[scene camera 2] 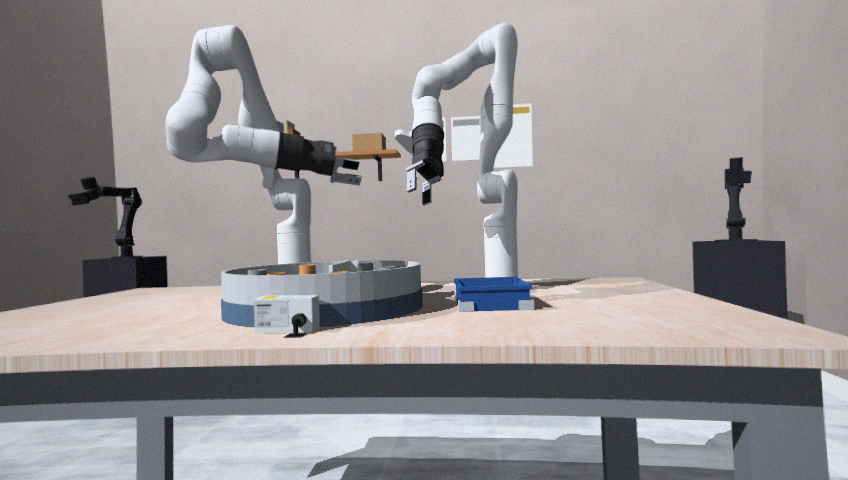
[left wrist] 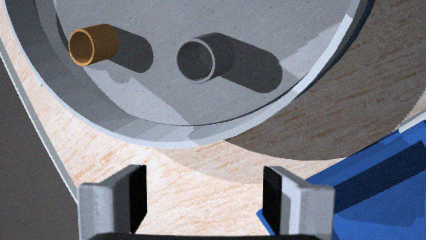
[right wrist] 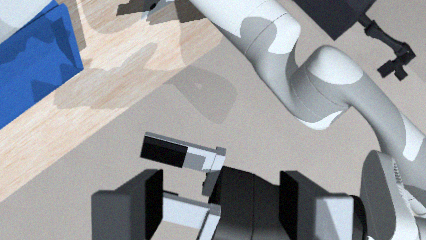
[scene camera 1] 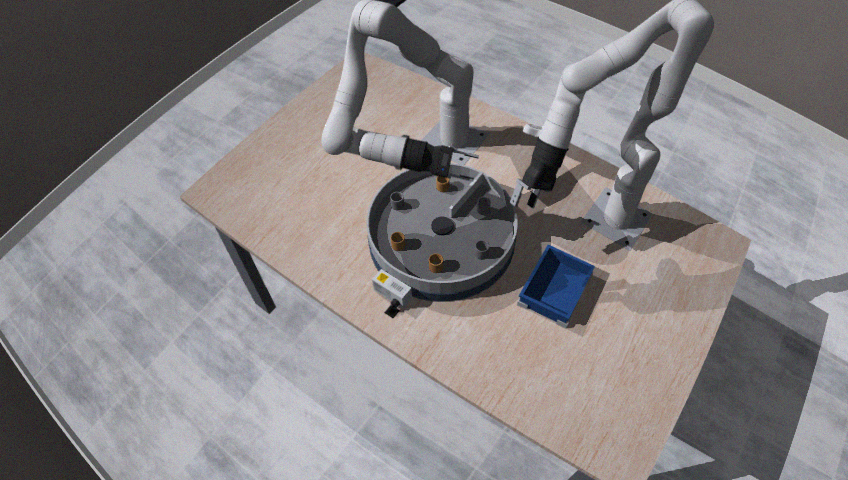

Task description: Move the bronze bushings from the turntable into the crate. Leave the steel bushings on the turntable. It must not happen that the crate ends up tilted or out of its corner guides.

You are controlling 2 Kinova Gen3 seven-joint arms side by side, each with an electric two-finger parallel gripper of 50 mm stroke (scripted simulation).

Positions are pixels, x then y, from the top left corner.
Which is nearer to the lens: the bronze bushing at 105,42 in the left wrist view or the steel bushing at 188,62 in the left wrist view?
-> The steel bushing.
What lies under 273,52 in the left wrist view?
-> A turntable.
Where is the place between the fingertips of my left gripper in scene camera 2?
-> At 419,196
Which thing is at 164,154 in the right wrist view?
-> My left gripper.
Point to a blue crate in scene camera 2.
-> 485,293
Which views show my right gripper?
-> Scene camera 2, the right wrist view and scene camera 1 only.
